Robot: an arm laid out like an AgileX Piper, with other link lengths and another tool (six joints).
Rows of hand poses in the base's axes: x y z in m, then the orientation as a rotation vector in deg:
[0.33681 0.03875 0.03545 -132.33 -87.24 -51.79]
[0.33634 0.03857 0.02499 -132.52 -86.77 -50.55]
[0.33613 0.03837 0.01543 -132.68 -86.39 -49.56]
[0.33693 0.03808 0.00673 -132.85 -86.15 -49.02]
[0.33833 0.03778 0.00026 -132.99 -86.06 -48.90]
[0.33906 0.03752 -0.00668 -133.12 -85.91 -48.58]
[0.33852 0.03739 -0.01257 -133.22 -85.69 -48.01]
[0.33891 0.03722 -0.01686 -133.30 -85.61 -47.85]
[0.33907 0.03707 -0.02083 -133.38 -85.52 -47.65]
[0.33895 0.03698 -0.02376 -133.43 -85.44 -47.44]
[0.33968 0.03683 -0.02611 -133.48 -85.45 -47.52]
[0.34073 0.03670 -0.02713 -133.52 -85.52 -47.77]
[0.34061 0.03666 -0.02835 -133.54 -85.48 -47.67]
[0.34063 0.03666 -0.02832 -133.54 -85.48 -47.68]
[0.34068 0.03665 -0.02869 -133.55 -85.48 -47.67]
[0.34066 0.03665 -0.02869 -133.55 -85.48 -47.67]
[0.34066 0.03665 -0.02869 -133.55 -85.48 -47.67]
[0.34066 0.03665 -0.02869 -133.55 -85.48 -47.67]
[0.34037 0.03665 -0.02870 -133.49 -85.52 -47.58]
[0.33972 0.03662 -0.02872 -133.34 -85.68 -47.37]
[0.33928 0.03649 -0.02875 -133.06 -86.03 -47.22]
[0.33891 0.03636 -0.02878 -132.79 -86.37 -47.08]
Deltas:
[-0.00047 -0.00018 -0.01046 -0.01 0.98 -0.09]
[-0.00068 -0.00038 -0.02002 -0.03 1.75 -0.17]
[0.00012 -0.00067 -0.02872 -0.07 2.17 -0.27]
[0.00152 -0.00097 -0.03519 -0.13 2.26 -0.37]
[0.00225 -0.00123 -0.04213 -0.17 2.51 -0.45]
[0.00171 -0.00136 -0.04802 -0.19 2.95 -0.51]
[0.00210 -0.00153 -0.05231 -0.22 3.07 -0.56]
[0.00226 -0.00168 -0.05628 -0.25 3.22 -0.61]
[0.00214 -0.00177 -0.05921 -0.27 3.39 -0.64]
[0.00287 -0.00192 -0.06156 -0.30 3.32 -0.67]
[0.00392 -0.00205 -0.06258 -0.33 3.12 -0.71]
[0.00380 -0.00209 -0.06380 -0.33 3.19 -0.72]
[0.00382 -0.00209 -0.06377 -0.33 3.19 -0.72]
[0.00387 -0.00210 -0.06414 -0.34 3.19 -0.73]
[0.00385 -0.00210 -0.06414 -0.34 3.19 -0.73]
[0.00385 -0.00210 -0.06414 -0.34 3.19 -0.73]
[0.00385 -0.00210 -0.06414 -0.34 3.19 -0.73]
[0.00356 -0.00210 -0.06415 -0.33 3.25 -0.66]
[0.00291 -0.00213 -0.06417 -0.36 3.37 -0.48]
[0.00247 -0.00226 -0.06420 -0.40 3.41 -0.15]
[0.00210 -0.00239 -0.06423 -0.45 3.44 0.16]

